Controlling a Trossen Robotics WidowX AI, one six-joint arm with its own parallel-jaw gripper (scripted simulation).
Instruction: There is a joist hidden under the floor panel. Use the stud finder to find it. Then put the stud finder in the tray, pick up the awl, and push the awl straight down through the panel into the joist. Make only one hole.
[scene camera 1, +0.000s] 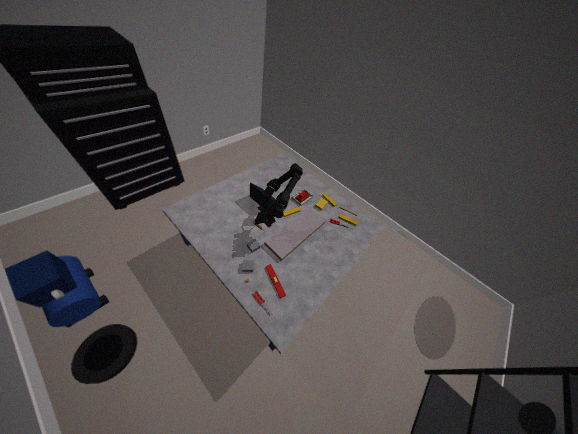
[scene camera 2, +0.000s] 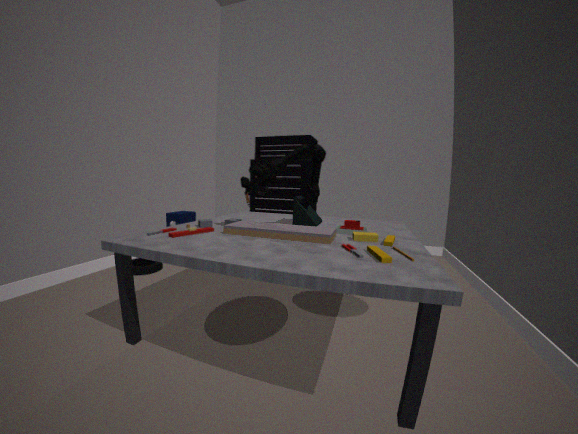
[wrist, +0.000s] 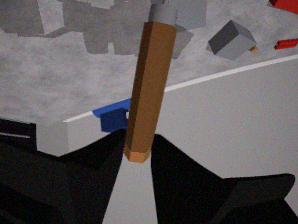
Scene:
My gripper (wrist: 139, 138) holds an awl.

